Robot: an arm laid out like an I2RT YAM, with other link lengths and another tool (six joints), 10 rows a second.
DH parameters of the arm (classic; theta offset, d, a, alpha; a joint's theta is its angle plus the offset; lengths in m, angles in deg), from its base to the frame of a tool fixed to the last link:
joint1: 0 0.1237 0.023 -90
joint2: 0 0 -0.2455 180
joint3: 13.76 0 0.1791 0
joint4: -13.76 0.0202 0.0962 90
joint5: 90 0.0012 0 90
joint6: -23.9 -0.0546 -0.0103 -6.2
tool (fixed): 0 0.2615 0 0
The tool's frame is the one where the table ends.
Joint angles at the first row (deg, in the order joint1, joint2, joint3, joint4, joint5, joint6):
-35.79 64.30 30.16 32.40 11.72 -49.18
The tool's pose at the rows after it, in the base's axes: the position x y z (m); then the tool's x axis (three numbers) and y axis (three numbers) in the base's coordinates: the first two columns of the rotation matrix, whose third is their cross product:
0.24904, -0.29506, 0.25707, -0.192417, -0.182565, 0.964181, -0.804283, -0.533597, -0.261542
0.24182, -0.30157, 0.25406, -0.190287, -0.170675, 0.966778, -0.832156, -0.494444, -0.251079
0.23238, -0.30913, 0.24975, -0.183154, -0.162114, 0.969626, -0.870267, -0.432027, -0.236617
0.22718, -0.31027, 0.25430, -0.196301, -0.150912, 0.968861, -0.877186, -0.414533, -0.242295
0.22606, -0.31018, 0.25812, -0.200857, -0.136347, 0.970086, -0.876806, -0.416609, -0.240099
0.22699, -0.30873, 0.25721, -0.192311, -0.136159, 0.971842, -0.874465, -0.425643, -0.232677
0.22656, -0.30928, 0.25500, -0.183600, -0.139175, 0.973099, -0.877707, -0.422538, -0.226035
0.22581, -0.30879, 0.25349, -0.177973, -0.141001, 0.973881, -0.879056, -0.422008, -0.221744
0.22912, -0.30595, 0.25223, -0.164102, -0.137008, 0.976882, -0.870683, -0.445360, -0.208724
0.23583, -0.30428, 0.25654, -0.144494, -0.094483, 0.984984, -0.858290, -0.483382, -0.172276
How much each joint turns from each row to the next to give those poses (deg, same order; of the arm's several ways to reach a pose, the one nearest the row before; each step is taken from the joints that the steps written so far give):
-0.06 0.54 -0.52 1.88 2.20 -1.34
0.00 0.83 -0.28 0.81 2.79 -0.46
0.57 1.08 0.49 -0.42 4.70 -0.30
0.01 -0.69 0.12 -0.11 1.27 0.04
-0.02 -0.23 -0.39 1.08 0.08 -0.59
0.02 -0.25 -0.25 -0.13 -0.52 -0.38
-0.05 0.13 0.10 -0.46 0.09 -0.15
0.01 -0.22 -0.14 -0.37 0.02 -0.11
0.01 -0.15 -0.75 0.69 -1.38 -0.84
-0.01 1.25 -1.71 4.84 -1.89 -3.00

